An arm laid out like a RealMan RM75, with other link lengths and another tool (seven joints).
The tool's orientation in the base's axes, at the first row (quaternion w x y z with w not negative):
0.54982, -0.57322, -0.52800, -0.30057
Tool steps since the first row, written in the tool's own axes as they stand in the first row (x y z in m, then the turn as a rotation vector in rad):
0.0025, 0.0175, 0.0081, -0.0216, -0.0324, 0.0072
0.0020, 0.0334, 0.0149, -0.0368, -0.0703, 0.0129
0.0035, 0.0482, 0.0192, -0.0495, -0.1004, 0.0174
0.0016, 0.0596, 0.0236, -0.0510, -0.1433, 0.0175
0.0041, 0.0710, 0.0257, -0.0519, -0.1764, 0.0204
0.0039, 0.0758, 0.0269, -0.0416, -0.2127, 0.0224
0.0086, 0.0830, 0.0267, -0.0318, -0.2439, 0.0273
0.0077, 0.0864, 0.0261, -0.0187, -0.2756, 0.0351
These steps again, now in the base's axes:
0.0151, 0.0112, -0.0049, -0.0377, -0.0044, -0.0114
0.0283, 0.0201, -0.0118, -0.0785, -0.0093, -0.0148
0.0415, 0.0270, -0.0160, -0.1110, -0.0134, -0.0181
0.0506, 0.0325, -0.0222, -0.1516, -0.0207, -0.0061
0.0615, 0.0370, -0.0239, -0.1835, -0.0235, 0.0028
0.0656, 0.0389, -0.0259, -0.2152, -0.0247, 0.0233
0.0736, 0.0411, -0.0237, -0.2430, -0.0224, 0.0410
0.0767, 0.0409, -0.0255, -0.2711, -0.0166, 0.0614

